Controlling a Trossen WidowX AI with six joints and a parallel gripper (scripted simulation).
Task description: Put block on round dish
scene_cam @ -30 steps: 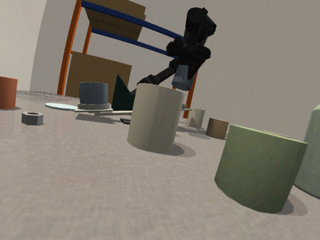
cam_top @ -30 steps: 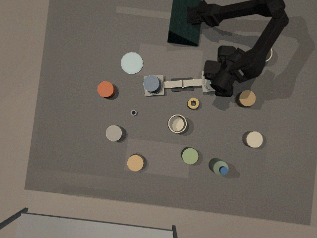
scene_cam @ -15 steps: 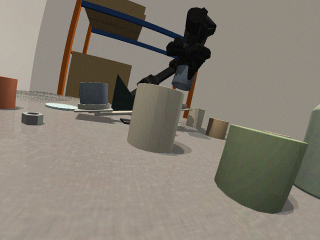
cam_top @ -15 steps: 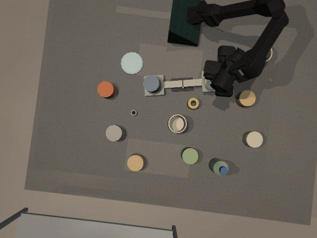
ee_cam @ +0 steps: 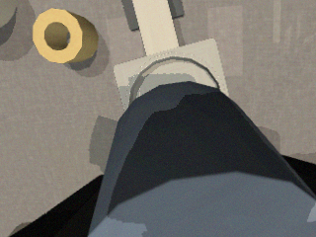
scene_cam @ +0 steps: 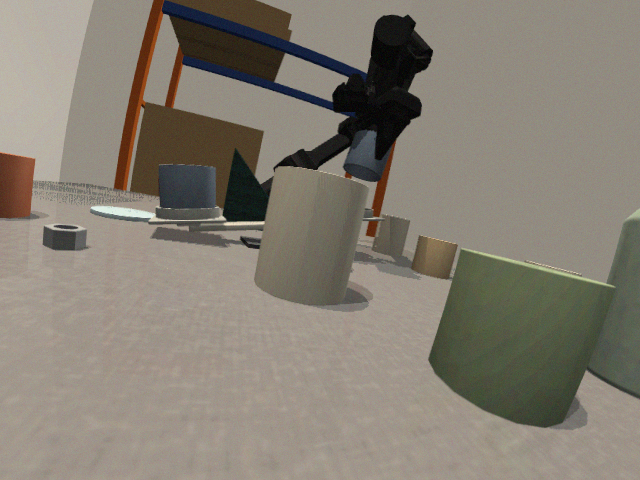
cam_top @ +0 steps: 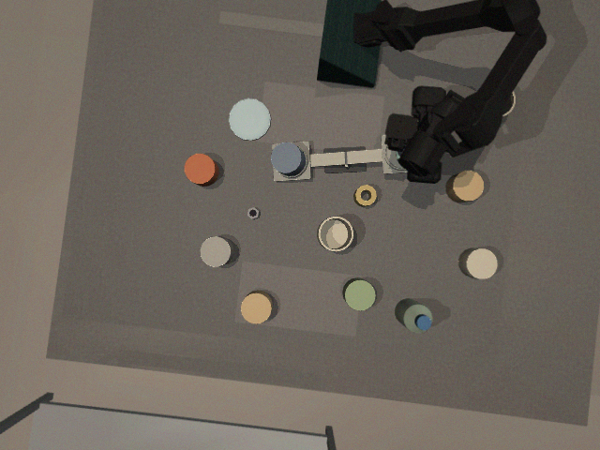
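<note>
My gripper tip is now 8 cm above the mint-green block and 1 cm to the left of it. From my gripper tip the other things lie so: blue-grey cup: 29 cm to the right, 11 cm below, 2 cm ahead; green cup: 32 cm ahead, 13 cm below, 9 cm to the right; balance: 14 cm to the right, 13 cm below, 1 cm ahead.
</note>
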